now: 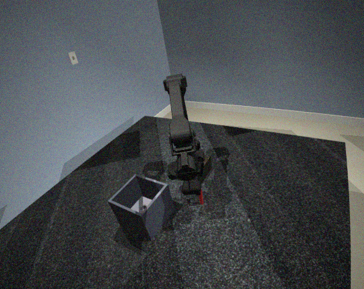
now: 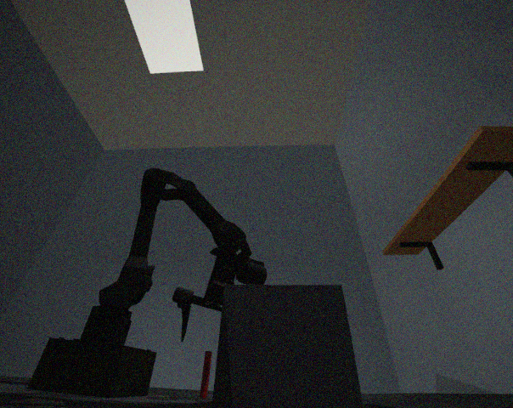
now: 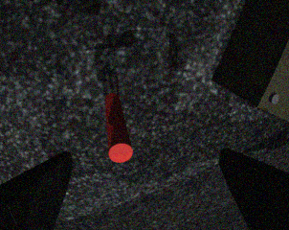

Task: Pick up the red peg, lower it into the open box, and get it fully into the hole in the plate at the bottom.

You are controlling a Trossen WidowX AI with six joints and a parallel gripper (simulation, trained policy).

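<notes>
Right now my gripper tip is 10 mm short of the red peg and 50 mm above it. Round my gripper tip: pale plate 160 mm ahead, 170 mm to the right, 40 mm below.
</notes>
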